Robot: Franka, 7 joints.
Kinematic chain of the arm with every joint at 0, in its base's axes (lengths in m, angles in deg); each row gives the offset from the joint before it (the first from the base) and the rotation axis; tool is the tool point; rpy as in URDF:
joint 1: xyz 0 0 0.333 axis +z
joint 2: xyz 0 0 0 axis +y
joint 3: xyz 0 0 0.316 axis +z
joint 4: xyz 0.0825 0 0 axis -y
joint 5: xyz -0.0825 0 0.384 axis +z
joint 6: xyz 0 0 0 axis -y
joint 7: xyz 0.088 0 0 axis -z
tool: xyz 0 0 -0.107 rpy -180 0 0
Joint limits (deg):
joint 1: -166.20..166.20
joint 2: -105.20..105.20
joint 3: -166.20..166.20
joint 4: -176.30..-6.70
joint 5: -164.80..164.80
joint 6: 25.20..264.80
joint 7: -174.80..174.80
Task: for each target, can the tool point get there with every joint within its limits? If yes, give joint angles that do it. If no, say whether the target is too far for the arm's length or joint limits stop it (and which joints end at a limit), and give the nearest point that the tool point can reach.
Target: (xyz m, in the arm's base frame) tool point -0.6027 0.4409 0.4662
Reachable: yes | joints 116.93 34.43 32.00 -83.43 -49.63 159.98 -110.17
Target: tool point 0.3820 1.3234 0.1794
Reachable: no: too far | nearest point 0.2365 0.8192 0.2379 | short by 0.528 m
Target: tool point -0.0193 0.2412 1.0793
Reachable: yes | joints -34.92 -37.16 15.19 -40.18 -122.06 193.91 -141.54
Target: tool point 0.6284 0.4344 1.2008
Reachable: no: too far | nearest point 0.4663 0.3223 0.9769 | short by 0.298 m
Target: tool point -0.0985 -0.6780 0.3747
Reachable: yes | joints -126.31 60.90 70.52 -69.12 79.40 236.44 -16.66
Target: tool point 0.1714 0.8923 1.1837
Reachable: no: too far | nearest point 0.1181 0.6150 0.9193 | short by 0.387 m
